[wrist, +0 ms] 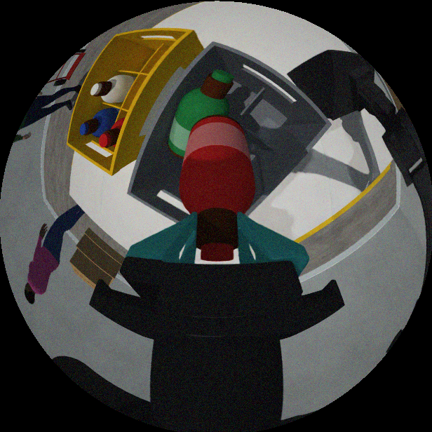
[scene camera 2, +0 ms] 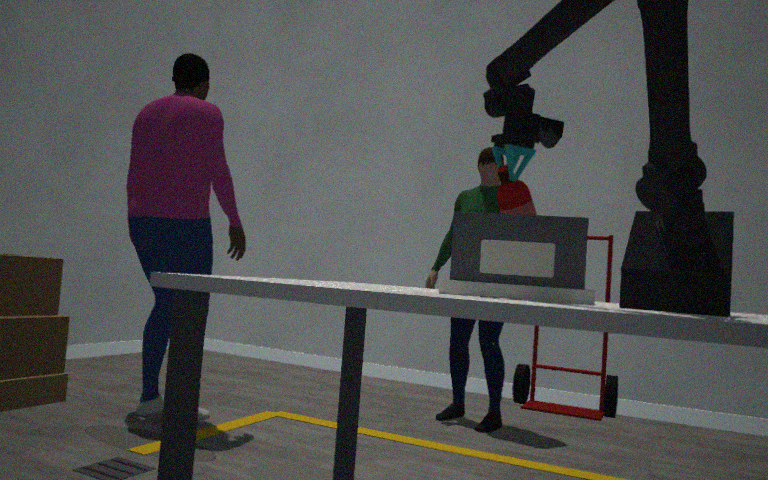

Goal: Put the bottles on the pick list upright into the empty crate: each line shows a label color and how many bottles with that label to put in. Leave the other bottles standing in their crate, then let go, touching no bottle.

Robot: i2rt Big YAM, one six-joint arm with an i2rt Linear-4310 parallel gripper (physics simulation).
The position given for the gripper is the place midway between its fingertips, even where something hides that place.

Observation:
In view: the gripper [scene camera 2: 508, 181], a red bottle [scene camera 2: 512, 197], a green bottle [wrist: 209, 99] and a white bottle [wrist: 115, 89].
The gripper shows as well in the wrist view [wrist: 216, 217].

